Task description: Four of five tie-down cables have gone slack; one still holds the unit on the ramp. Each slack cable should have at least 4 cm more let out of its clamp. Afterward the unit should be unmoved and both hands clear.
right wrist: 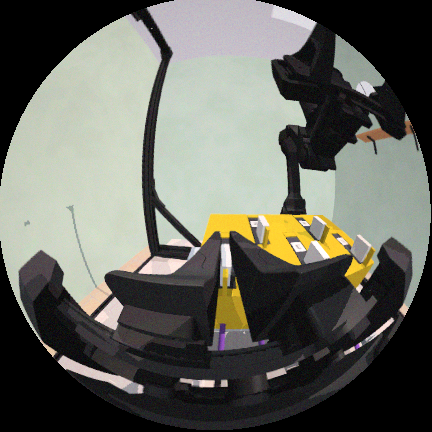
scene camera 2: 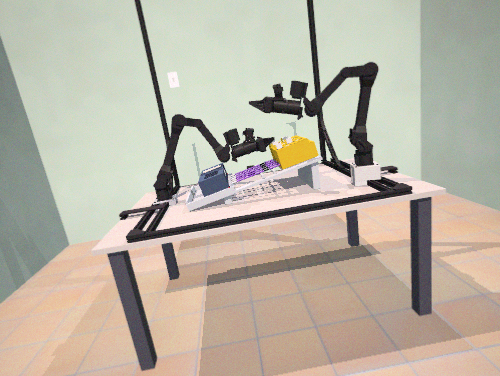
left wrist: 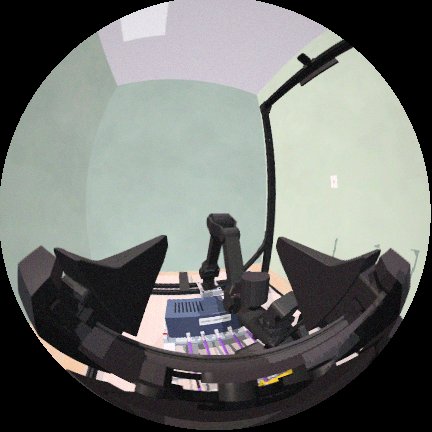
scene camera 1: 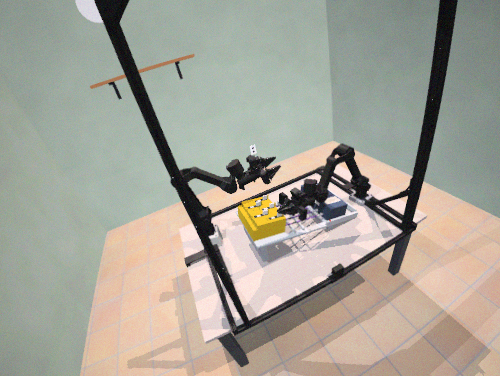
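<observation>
The dark blue unit [scene camera 1: 334,208] [scene camera 2: 214,182] [left wrist: 182,326] sits at the low end of the white ramp [scene camera 1: 270,242] [scene camera 2: 206,201]. Purple cables [scene camera 2: 250,173] [left wrist: 209,347] [right wrist: 222,338] run from it to the yellow clamp block [scene camera 1: 267,231] [scene camera 2: 297,153] [right wrist: 230,222] at the high end. My right gripper [scene camera 1: 281,204] [scene camera 2: 272,140] [right wrist: 224,235] is nearly closed on the clamp lever [right wrist: 226,259] nearest the block's left edge in the right wrist view. My left gripper [scene camera 1: 278,163] [scene camera 2: 251,103] is open and empty, high above the ramp. Which cables are slack cannot be told.
Several other white levers, one of them [right wrist: 319,227] toward the back right, stand on the block right of my right fingers in the right wrist view. Black frame posts [scene camera 1: 145,100] [scene camera 1: 434,100] rise at the table edges. My left arm hangs above and beyond the block.
</observation>
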